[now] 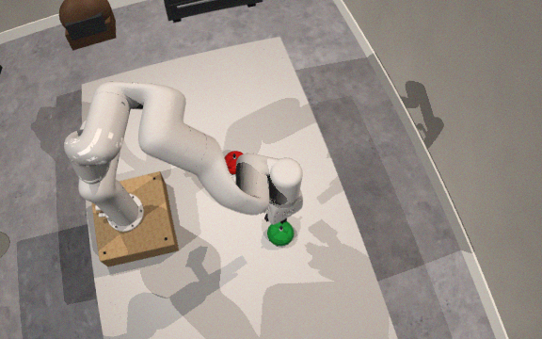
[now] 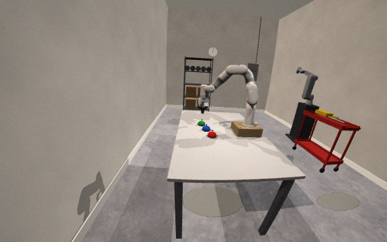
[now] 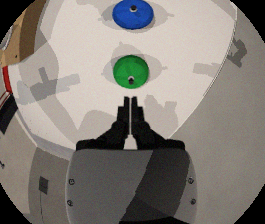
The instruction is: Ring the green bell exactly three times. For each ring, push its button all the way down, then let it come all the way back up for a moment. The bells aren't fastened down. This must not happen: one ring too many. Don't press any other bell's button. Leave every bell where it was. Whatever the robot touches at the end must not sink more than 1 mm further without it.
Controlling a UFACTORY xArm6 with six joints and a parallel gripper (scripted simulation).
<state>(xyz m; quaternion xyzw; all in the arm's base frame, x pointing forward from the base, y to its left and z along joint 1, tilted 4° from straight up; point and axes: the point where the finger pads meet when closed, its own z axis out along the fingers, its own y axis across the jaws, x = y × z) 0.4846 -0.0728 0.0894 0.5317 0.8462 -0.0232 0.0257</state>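
Now: hand 11 cm above the green bell. Also, from my hand: red bell 12 cm behind, 26 cm to the left, 11 cm below; then blue bell 6 cm behind, 13 cm to the left, 11 cm below.
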